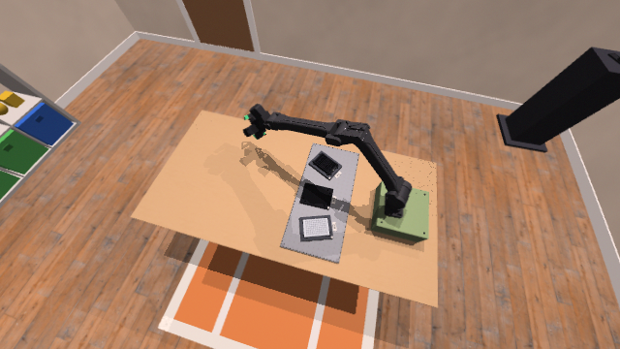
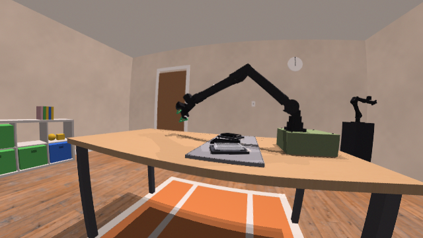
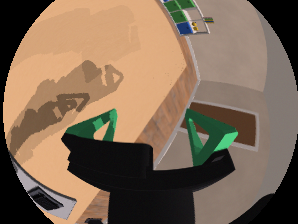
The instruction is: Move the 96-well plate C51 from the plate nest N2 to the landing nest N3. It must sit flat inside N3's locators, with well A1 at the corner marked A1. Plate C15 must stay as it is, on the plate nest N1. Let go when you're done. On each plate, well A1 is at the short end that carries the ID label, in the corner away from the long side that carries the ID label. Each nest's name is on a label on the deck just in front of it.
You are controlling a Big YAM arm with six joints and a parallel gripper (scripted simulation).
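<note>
Right now my hand is 480 mm past the white 96-well plate, 460 mm to the right of it and 120 mm above it. Also, from my hand: dark plate 470 mm behind, 80 mm to the left, 110 mm below; black nest 460 mm behind, 280 mm to the left, 130 mm below.
</note>
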